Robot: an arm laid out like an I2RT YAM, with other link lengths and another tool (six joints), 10 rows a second.
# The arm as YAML. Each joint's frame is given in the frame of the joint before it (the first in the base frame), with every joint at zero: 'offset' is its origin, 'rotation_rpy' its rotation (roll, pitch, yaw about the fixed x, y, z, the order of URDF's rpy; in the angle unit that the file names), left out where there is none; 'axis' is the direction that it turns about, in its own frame. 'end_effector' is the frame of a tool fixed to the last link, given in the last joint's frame.
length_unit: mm
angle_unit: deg
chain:
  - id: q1
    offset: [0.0, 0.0, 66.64]
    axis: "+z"
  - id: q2
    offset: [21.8, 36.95, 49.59]
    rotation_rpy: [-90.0, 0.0, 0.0]
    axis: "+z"
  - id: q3
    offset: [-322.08, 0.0, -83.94]
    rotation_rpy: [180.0, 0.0, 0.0]
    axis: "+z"
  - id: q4
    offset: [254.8, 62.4, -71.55]
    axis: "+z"
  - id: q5
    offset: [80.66, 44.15, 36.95]
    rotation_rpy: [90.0, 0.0, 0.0]
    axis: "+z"
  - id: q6
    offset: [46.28, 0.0, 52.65]
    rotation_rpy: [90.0, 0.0, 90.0]
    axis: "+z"
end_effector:
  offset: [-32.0, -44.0, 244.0]
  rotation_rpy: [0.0, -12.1, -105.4]
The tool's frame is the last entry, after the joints.
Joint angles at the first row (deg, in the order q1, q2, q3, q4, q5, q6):
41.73 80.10 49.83 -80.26 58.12 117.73
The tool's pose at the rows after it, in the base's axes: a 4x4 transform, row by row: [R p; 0 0 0 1], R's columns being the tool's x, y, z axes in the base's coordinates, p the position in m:
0.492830 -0.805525 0.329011 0.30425; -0.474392 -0.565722 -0.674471 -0.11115; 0.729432 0.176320 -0.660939 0.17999; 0 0 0 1
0.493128 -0.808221 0.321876 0.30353; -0.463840 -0.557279 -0.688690 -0.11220; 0.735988 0.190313 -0.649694 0.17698; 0 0 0 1
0.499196 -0.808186 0.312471 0.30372; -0.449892 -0.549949 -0.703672 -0.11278; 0.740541 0.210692 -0.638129 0.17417; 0 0 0 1
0.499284 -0.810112 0.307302 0.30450; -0.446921 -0.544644 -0.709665 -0.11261; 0.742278 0.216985 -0.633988 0.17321; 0 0 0 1
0.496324 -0.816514 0.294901 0.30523; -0.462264 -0.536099 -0.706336 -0.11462; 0.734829 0.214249 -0.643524 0.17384; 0 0 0 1
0.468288 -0.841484 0.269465 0.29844; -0.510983 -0.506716 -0.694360 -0.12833; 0.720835 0.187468 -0.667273 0.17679; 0 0 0 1
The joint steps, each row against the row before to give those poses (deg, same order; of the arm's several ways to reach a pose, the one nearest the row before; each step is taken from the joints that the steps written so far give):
0.59 0.96 -0.15 -0.09 -0.20 1.17
0.18 1.39 -0.71 0.01 0.36 1.39
0.04 1.54 -0.45 0.00 0.34 0.85
-0.09 0.88 0.12 -0.04 0.09 0.47
-1.09 -0.12 1.04 0.02 -0.46 -1.09
-3.05 -2.41 0.91 0.01 -1.01 -1.87

